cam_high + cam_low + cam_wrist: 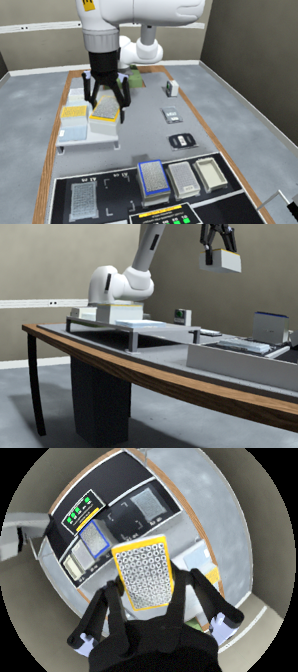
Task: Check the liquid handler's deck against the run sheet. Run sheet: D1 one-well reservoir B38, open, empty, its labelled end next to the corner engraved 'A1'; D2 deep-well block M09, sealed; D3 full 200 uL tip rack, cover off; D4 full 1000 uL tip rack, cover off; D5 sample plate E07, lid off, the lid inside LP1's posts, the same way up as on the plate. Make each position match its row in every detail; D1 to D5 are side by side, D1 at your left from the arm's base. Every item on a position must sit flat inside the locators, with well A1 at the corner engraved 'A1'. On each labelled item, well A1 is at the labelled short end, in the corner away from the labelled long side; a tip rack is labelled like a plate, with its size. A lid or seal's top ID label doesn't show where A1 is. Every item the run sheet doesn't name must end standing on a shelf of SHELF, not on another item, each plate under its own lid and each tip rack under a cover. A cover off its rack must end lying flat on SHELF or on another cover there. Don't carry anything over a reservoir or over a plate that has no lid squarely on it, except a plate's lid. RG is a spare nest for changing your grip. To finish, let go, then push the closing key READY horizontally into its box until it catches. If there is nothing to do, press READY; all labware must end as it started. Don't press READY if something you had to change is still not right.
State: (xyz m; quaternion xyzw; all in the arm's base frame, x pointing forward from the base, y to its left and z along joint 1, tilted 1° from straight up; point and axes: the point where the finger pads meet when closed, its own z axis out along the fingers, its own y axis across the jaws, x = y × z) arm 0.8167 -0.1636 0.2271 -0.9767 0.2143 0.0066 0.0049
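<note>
Right now the yellow-rimmed tip rack is 10 mm behind my hand and 10 mm above it. From my hand the other things lie so: blue-rimmed tip rack (180 mm below, 160 mm ahead, 110 mm to the left); then deep-well block (240 mm to the left, 230 mm below, 180 mm ahead); then clear sample plate (240 mm below, 160 mm ahead, 130 mm to the right).
</note>
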